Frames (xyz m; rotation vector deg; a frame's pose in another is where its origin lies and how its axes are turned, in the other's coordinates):
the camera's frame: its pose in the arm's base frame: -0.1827 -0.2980 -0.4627 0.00 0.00 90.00
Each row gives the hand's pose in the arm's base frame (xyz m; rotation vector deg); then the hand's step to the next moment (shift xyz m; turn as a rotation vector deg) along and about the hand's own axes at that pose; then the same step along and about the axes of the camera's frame.
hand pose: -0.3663 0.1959 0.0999 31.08 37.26 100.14
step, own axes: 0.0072 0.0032 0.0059 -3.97 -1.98 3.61
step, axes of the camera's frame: 0.0072 0.0003 0.0067 -2.88 -4.79 1.22
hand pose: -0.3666 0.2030 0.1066 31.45 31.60 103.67
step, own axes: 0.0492 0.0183 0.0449 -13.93 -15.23 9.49
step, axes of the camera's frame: 0.0464 -0.0002 0.0512 -8.09 -20.97 -3.27
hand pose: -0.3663 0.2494 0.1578 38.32 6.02 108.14
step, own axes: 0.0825 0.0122 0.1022 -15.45 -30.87 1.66
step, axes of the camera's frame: 0.0436 -0.0187 0.1231 -1.09 -30.47 -16.27
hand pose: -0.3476 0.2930 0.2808 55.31 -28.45 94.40
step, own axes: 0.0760 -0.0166 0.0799 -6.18 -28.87 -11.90
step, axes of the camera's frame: -0.0089 -0.0381 0.1044 13.91 -23.48 -16.39
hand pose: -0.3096 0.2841 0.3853 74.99 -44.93 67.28
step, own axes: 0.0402 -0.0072 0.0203 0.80 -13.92 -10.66
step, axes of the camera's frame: -0.0108 -0.0215 0.0388 12.24 -11.49 -5.11
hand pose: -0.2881 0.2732 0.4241 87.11 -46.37 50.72
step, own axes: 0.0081 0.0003 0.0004 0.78 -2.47 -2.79
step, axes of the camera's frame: -0.0006 -0.0037 0.0072 3.05 -2.26 -0.28
